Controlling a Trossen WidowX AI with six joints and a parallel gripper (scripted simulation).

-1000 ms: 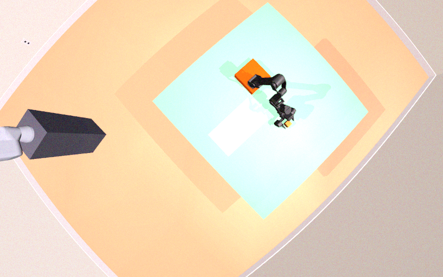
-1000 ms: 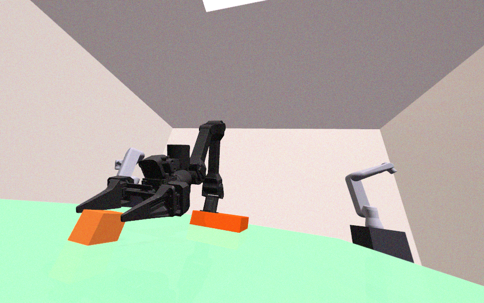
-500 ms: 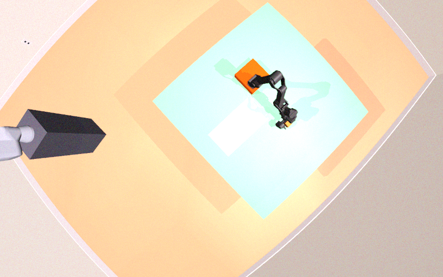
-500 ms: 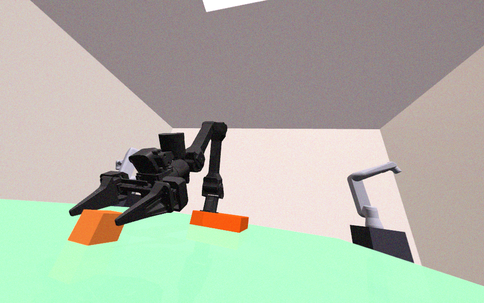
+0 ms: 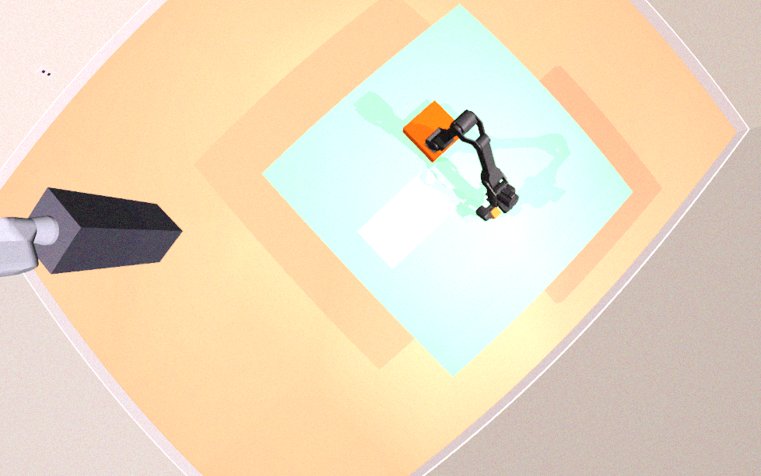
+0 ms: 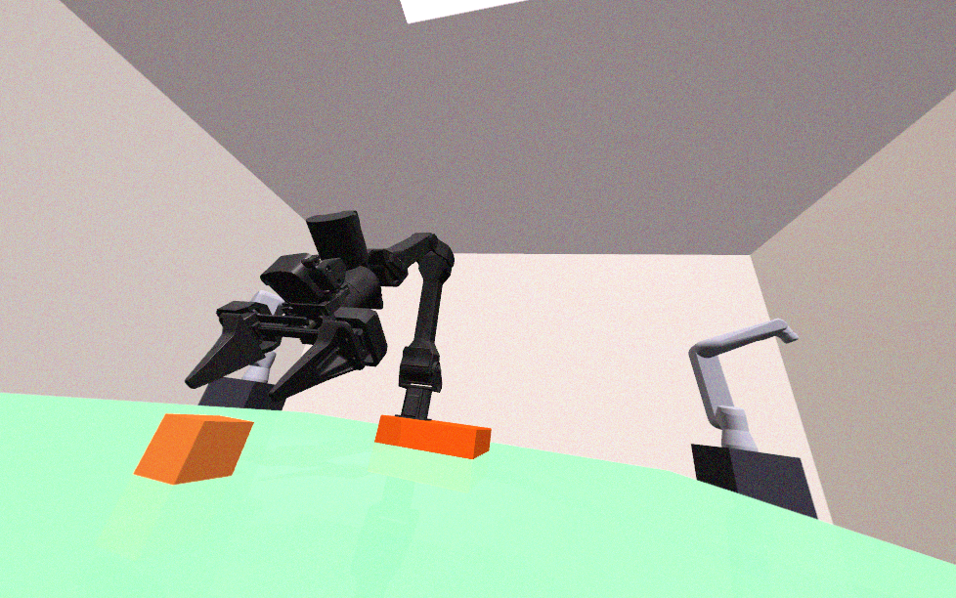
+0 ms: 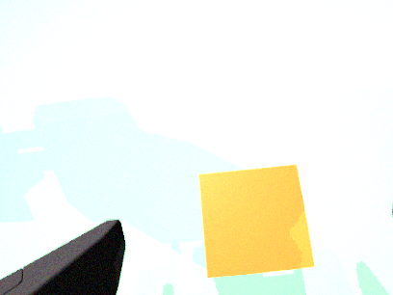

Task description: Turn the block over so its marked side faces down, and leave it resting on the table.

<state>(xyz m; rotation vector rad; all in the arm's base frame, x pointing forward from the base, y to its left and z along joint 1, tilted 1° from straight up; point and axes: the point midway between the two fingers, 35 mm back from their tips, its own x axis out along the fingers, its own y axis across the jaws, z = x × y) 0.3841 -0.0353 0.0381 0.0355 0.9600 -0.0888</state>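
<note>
The orange block lies 4 cm below my gripper tip and 1 cm behind it.
</note>
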